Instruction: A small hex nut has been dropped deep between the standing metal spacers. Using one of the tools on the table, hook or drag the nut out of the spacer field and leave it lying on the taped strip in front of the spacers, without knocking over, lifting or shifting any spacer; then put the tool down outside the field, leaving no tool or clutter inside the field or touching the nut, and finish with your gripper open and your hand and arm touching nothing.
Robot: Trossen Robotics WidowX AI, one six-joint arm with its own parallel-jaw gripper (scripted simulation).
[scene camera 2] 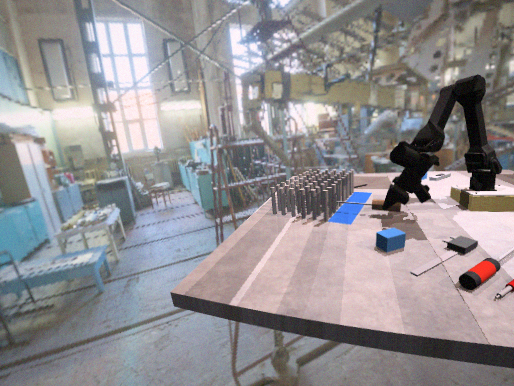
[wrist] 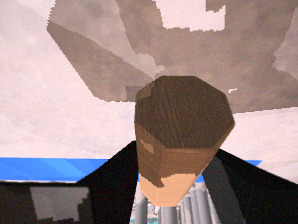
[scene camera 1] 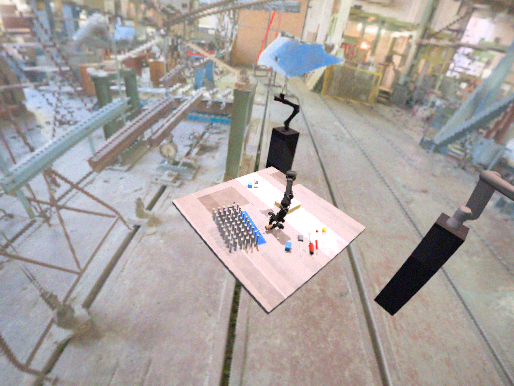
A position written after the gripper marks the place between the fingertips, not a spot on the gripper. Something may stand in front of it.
In view: the gripper (scene camera 2: 384, 207).
The gripper also shows in the wrist view (wrist: 168, 147).
